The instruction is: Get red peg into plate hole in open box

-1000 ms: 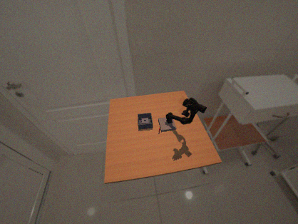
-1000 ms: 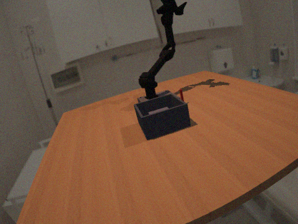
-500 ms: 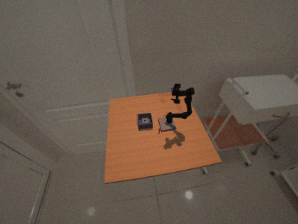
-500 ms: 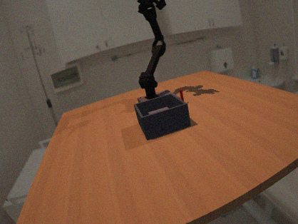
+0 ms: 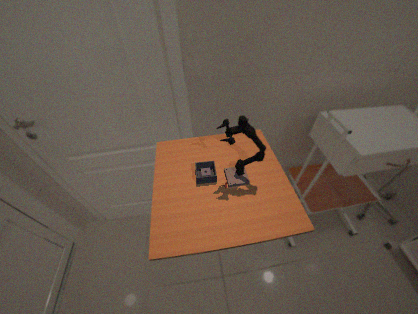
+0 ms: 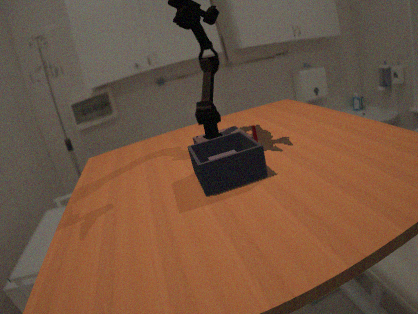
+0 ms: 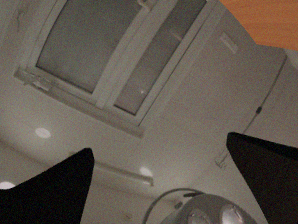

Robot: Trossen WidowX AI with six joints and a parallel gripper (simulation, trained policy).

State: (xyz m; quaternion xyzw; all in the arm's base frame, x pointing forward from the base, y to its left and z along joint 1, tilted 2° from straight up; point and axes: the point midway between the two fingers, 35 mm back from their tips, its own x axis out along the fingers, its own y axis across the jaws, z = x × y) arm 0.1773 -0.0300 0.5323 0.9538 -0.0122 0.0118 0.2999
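The red peg is 30 mm behind my gripper tip, 100 mm to the left of it and 530 mm below it. From my gripper tip the other things lie so: dark blue box: 90 mm ahead, 100 mm to the right, 540 mm below; plate: 90 mm ahead, 100 mm to the right, 520 mm below.
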